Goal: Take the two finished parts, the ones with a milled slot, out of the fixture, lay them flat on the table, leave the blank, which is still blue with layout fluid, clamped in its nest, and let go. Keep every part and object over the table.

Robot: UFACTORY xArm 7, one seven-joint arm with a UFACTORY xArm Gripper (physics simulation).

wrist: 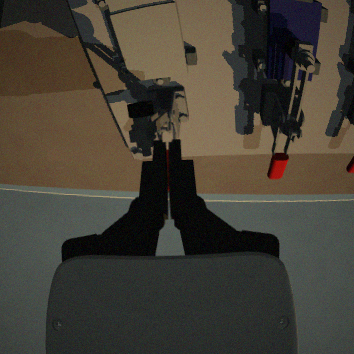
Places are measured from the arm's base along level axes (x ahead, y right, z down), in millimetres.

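Pixels of known places: gripper, fingertip midpoint: (167,155).
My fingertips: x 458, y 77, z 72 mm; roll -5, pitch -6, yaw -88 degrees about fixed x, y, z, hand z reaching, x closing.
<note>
Ahead of a thing's pixels: the offset from my fingertips to its top centre. "spot": to the spot under its first point. Level surfaces: height alone.
My gripper (167,155) is shut, with its black fingers pressed together. The fingertips sit right at the lower end of the left toggle clamp {spot: dx +20, dy +18, dz +75 mm} (158,105). Only a thin red sliver of that clamp's handle (168,165) shows in the gap behind the fingers. A tan slab {dx -57, dy +20, dz +77 mm} (147,42) lies tilted above this clamp, with a dark line near its top edge. I cannot tell whether the line is a slot. The blue blank {dx -58, dy -90, dz +67 mm} (295,28) sits in the middle nest at the upper right. Its clamp {dx -27, dy -93, dz +31 mm} (291,105) is over it, with the red handle {dx +71, dy -104, dz +46 mm} (278,166) pointing down.
A third clamp (345,105) with a red handle tip {spot: dx +64, dy -206, dz +54 mm} (351,164) shows at the right edge. The fixture's tan base plate {spot: dx +30, dy -35, dz +93 mm} (214,105) lies on the brown table {dz +108 mm} (53,140). The table's edge (70,194) runs across the middle of the view, with grey floor below it.
</note>
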